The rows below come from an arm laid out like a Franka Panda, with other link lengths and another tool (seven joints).
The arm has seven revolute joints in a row. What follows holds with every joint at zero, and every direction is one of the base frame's. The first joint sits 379.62 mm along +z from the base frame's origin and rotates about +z. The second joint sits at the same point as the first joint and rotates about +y. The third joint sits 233.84 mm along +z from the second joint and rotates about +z. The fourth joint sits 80.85 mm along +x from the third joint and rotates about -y. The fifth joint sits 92.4 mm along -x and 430.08 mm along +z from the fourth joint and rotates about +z. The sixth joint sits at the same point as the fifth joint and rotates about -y. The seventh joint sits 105.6 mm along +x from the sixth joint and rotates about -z. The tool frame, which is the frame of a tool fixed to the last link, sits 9 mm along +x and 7 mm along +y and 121.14 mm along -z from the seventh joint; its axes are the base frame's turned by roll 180, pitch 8 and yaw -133.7 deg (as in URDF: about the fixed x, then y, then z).
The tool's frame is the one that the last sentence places.
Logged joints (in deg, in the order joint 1, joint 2, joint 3, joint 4, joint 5, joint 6, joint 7), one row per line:
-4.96 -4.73 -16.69 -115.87 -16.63 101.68 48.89
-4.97 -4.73 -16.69 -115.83 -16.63 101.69 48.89
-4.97 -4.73 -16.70 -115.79 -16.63 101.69 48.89
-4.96 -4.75 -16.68 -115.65 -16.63 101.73 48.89
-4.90 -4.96 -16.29 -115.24 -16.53 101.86 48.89
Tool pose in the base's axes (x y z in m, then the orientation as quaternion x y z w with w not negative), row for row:
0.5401 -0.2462 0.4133 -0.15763 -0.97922 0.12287 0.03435
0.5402 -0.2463 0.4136 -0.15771 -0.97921 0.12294 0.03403
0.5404 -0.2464 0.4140 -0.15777 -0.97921 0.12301 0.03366
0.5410 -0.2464 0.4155 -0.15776 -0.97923 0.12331 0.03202
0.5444 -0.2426 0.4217 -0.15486 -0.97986 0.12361 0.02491
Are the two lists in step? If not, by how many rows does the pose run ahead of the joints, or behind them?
They are in step.
